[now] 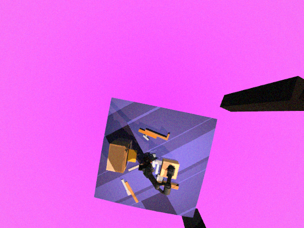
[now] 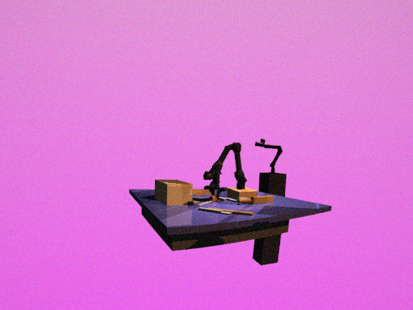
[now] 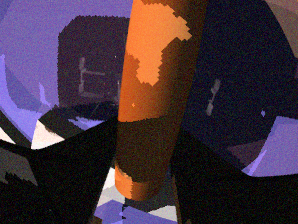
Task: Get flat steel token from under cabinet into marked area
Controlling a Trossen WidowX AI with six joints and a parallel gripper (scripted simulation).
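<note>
Now: the grey bar 50 mm behind my gripper tip and 30 mm to the right of it. The rest, counted from my gripper tip: small white piece 250 mm to the right, 150 mm ahead; then orange block 260 mm behind, 180 mm to the left, 10 mm above; then orange bar 310 mm to the right, 150 mm ahead.
</note>
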